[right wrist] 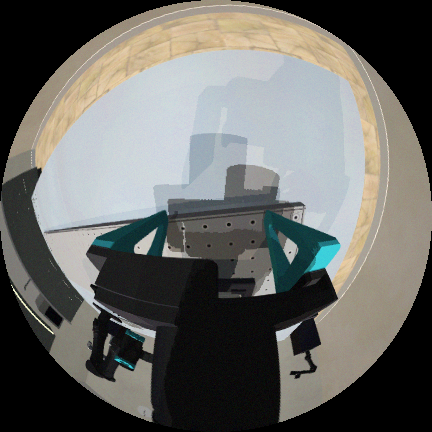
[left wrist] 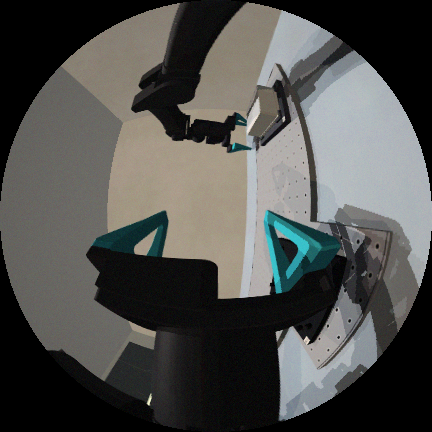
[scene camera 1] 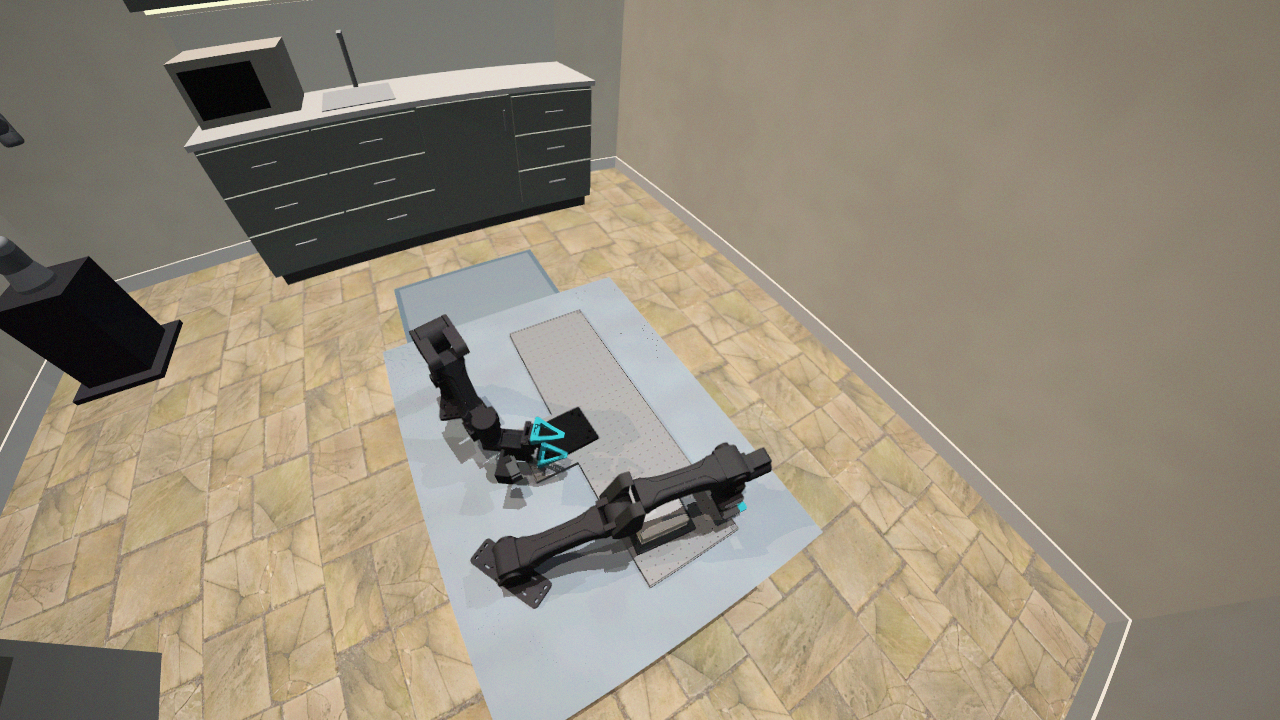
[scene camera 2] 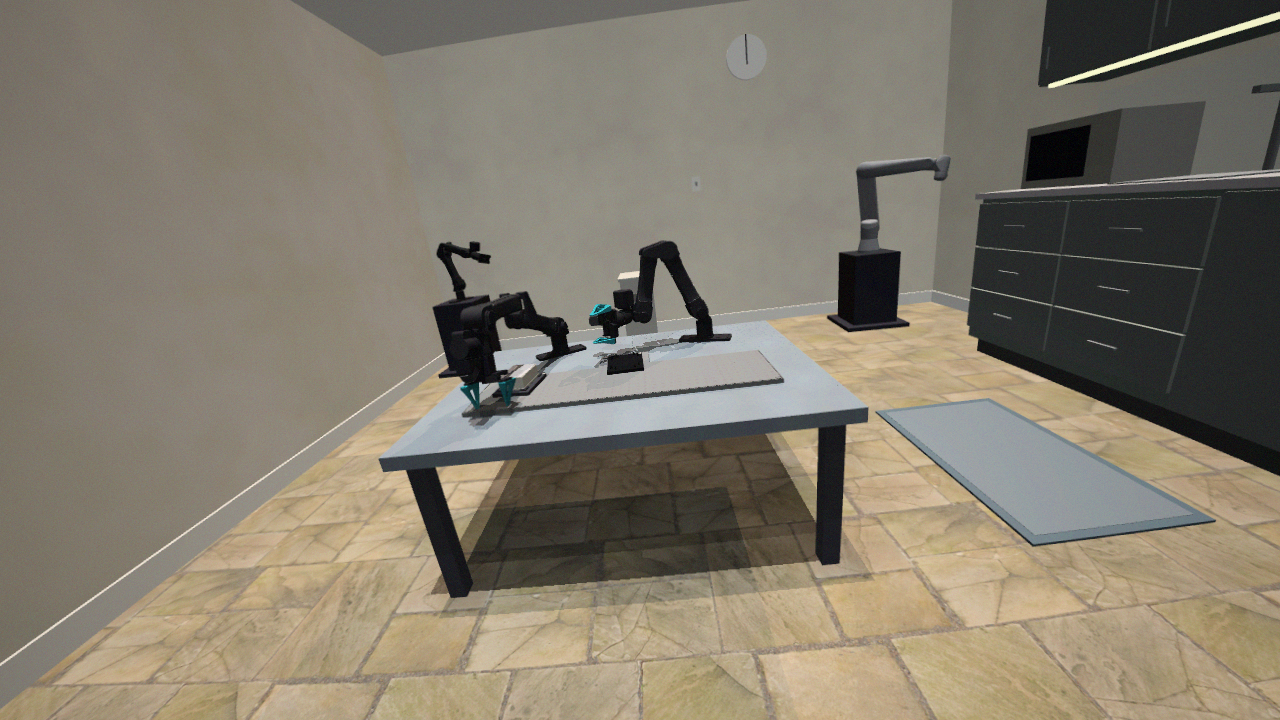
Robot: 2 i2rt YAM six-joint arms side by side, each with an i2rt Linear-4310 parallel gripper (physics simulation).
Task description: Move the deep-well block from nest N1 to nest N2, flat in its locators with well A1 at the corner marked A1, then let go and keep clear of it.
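Frame: origin at the left arm's base, x up, y right, z ahead, level; centimetres.
Where they show: left gripper, fingertip midpoint: (right wrist: 127,348) (left wrist: 215,215) (scene camera 1: 566,445) (scene camera 2: 592,329); right gripper, fingertip midpoint: (right wrist: 215,215) (left wrist: 251,136) (scene camera 1: 718,495) (scene camera 2: 492,407); left arm's base, link origin: (right wrist: 106,312) (scene camera 2: 705,339); right arm's base, link origin: (scene camera 1: 510,573) (scene camera 2: 561,353).
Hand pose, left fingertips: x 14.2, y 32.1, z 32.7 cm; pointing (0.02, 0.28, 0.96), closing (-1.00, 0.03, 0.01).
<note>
Each offset is from my left fingertips to the top centre of the thing. Level surfaces: height alone.
The pale deep-well block @(dx -7.6, dy +19.1, dz +19.6 cm) (scene camera 1: 663,526) (scene camera 2: 525,376) (left wrist: 262,112) sits in a black nest at the lower right of the perforated plate in scene camera 1. Another black nest @(dx -10.7, dy -10.3, dz -0.1 cm) (scene camera 1: 577,431) (scene camera 2: 624,363) near the plate's middle holds no block. Nest labels and the A1 mark are too small to read. My right gripper (scene camera 2: 491,407) (left wrist: 251,136) (right wrist: 215,215) is open and empty, fingers down, beside the block over the plate's wall-side edge; its arm partly hides the block in scene camera 1. My left gripper (scene camera 1: 565,444) (scene camera 2: 592,330) (left wrist: 215,215) is open, empty and raised beside the blockless nest.
The perforated plate @(dx -12.9 cm) (scene camera 1: 590,385) (scene camera 2: 707,371) (left wrist: 285,175) (right wrist: 215,235) lies on the pale blue table (scene camera 1: 572,662) (scene camera 2: 626,436). My right arm (scene camera 1: 554,537) stretches low past the block's nest. A cabinet (scene camera 1: 465,161), a floor mat (scene camera 2: 1038,465) and a grey arm on a pedestal (scene camera 2: 868,291) stand apart from the table.
</note>
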